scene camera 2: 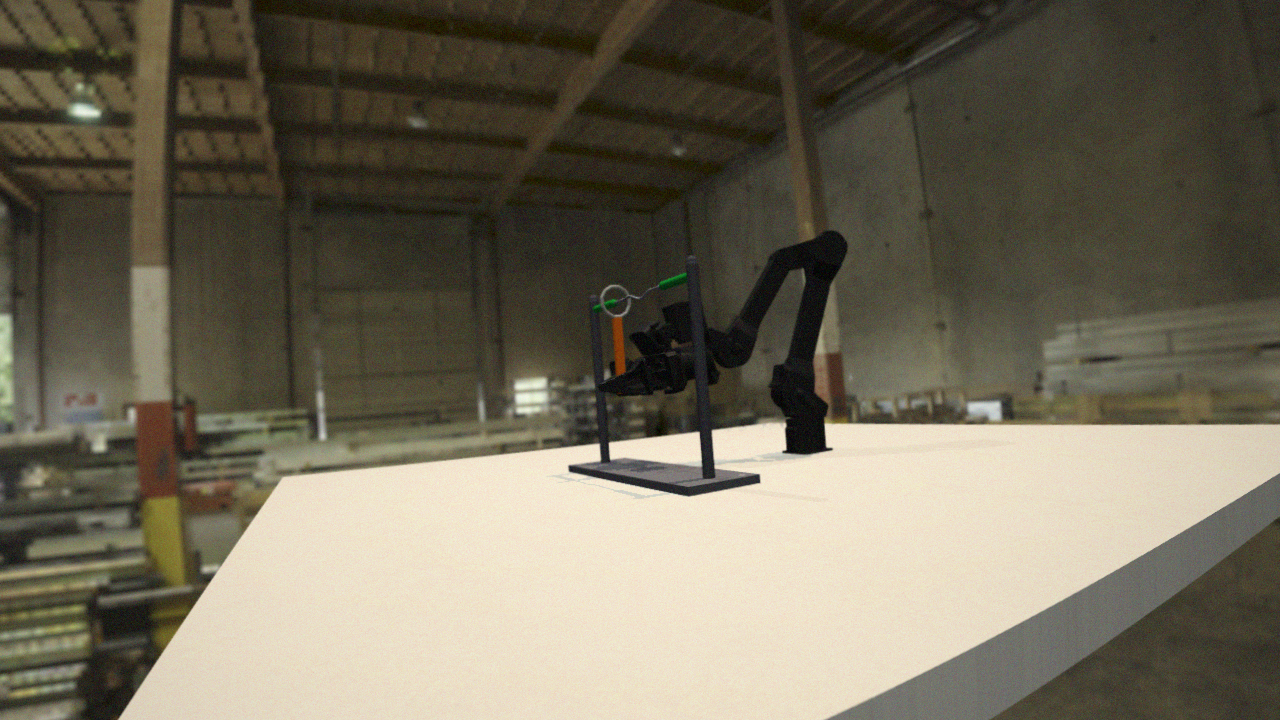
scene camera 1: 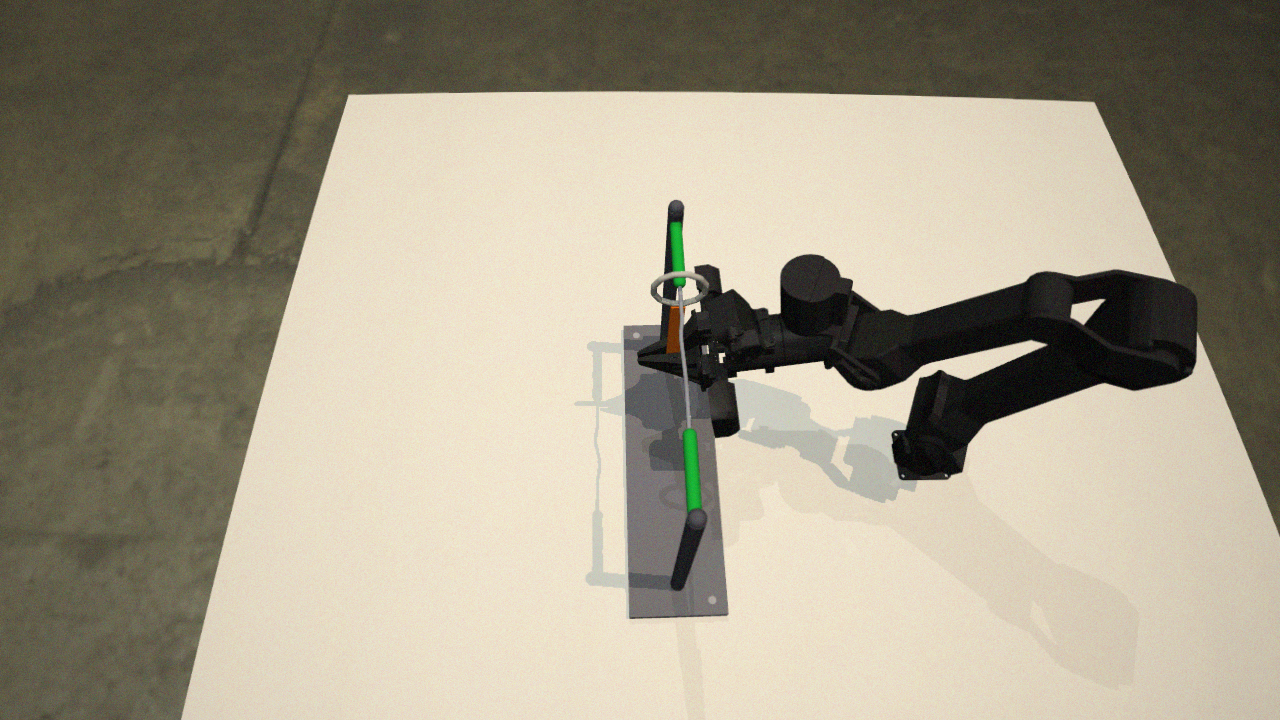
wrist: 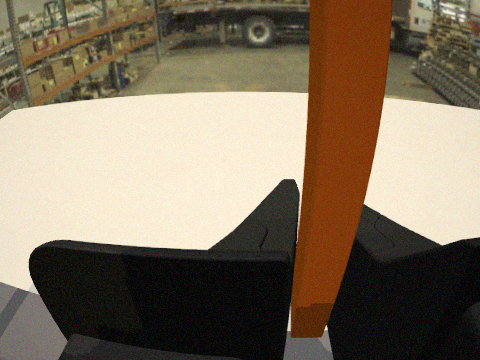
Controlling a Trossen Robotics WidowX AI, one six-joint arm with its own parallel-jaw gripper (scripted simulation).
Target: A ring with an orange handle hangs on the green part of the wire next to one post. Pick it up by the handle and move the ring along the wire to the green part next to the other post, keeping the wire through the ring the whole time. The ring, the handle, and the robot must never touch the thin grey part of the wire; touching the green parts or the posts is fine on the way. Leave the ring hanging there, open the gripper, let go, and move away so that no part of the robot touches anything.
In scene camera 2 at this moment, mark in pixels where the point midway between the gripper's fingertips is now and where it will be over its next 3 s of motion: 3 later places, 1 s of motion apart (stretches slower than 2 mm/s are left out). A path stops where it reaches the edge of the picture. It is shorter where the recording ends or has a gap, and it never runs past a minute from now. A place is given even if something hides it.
My gripper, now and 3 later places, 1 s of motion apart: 600,387; 609,387; 610,388; 633,389
